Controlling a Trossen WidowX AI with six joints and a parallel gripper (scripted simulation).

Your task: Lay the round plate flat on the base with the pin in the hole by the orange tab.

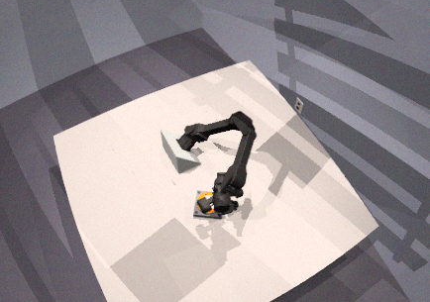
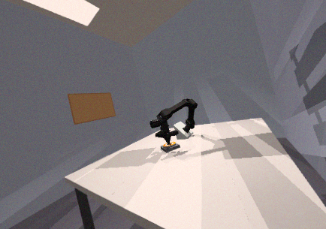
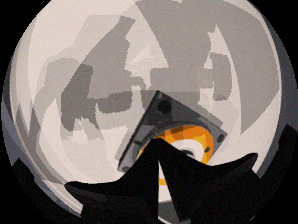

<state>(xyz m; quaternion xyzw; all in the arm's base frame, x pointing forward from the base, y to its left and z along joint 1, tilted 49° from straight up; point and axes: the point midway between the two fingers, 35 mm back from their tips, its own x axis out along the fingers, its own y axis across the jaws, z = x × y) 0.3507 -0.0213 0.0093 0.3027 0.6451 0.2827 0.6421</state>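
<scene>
Right now my gripper tip is 5 cm past the dark square base, 3 cm to the left of it and 2 cm above it.
</scene>
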